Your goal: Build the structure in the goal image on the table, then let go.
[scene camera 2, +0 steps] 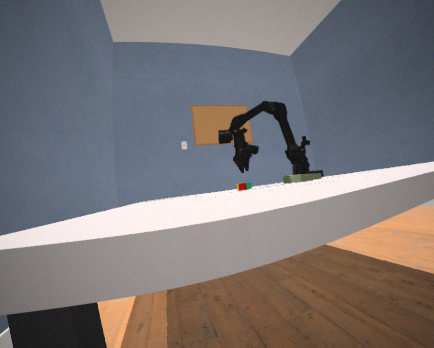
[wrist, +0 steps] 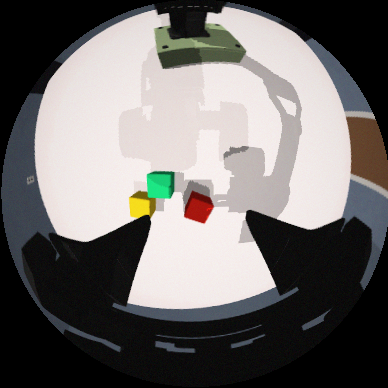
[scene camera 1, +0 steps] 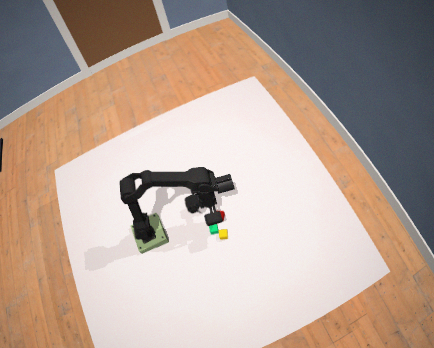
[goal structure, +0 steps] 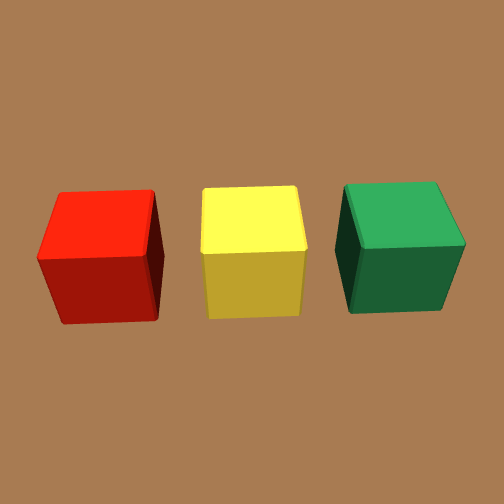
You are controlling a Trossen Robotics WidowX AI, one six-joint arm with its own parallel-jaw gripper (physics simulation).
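Frame: origin at the arm's base, x ahead, y left, z up, level; millimetres.
Where they show: gripper, fingertip midpoint: [scene camera 2: 244,172] [wrist: 198,217] [scene camera 1: 212,210]; arm's base, link origin: [scene camera 2: 300,174] [wrist: 187,31] [scene camera 1: 147,234].
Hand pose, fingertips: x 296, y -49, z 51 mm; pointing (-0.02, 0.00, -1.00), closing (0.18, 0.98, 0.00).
Things, the pixels of their centre, and the offset from my fingertips. Level surfaces: height alone.
- green cube, body centre: [wrist: 161,183] [scene camera 1: 213,229] [scene camera 2: 247,186] dx -25, dy -45, dz -70 mm
- yellow cube, body centre: [wrist: 142,204] [scene camera 1: 223,234] dx +0, dy -86, dz -70 mm
- red cube, body centre: [wrist: 197,206] [scene camera 1: 219,215] [scene camera 2: 242,186] dx +22, dy -1, dz -70 mm
- white table, surface height: dz -87 mm
A green cube [scene camera 1: 214,229] [scene camera 2: 249,186] [wrist: 160,185] sits on the white table, with a yellow cube [scene camera 1: 223,234] [wrist: 142,205] close at its corner; whether they touch I cannot tell. A red cube [scene camera 1: 222,215] [scene camera 2: 242,186] [wrist: 199,207] sits apart from them, turned at an angle and partly hidden by the arm in scene camera 1. In scene camera 2 the red cube hides most of the yellow one. My gripper [scene camera 2: 244,171] [wrist: 198,217] is open and empty, pointing down, above the cubes. In the wrist view the red cube shows between the fingertips.
The arm's green base block [scene camera 1: 151,235] [scene camera 2: 302,178] [wrist: 200,50] stands on the white table [scene camera 1: 280,225] [scene camera 2: 150,220] [wrist: 90,125], on the far side of the cubes in the wrist view. The arm's shadows fall on the table around the cubes.
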